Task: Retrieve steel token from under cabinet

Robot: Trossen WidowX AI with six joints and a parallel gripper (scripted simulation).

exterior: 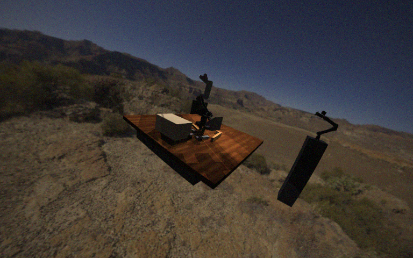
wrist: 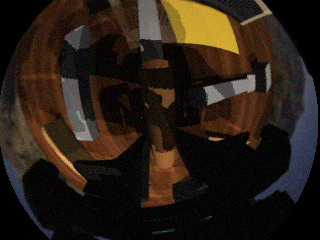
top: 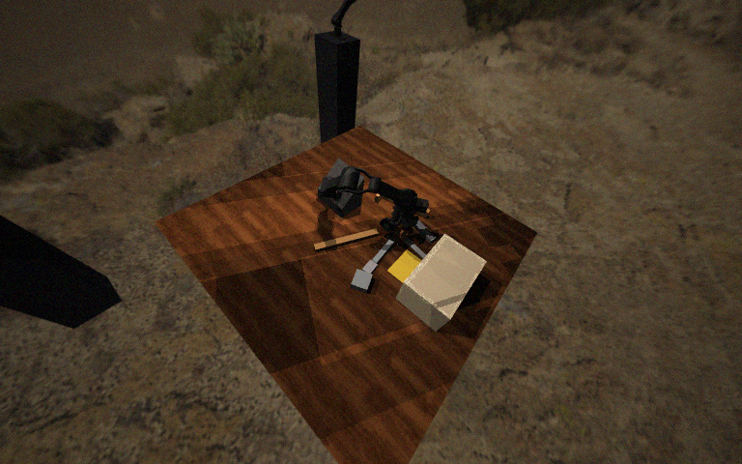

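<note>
Right now my gripper tip is 100 mm to the right of the grey bar and 100 mm short of it. The rest, counted from my gripper tip: wooden stick: 210 mm to the right, 120 mm behind; then grey block: 320 mm to the right, 70 mm ahead, 10 mm above; then grey scraper: 190 mm to the right, 50 mm ahead.
</note>
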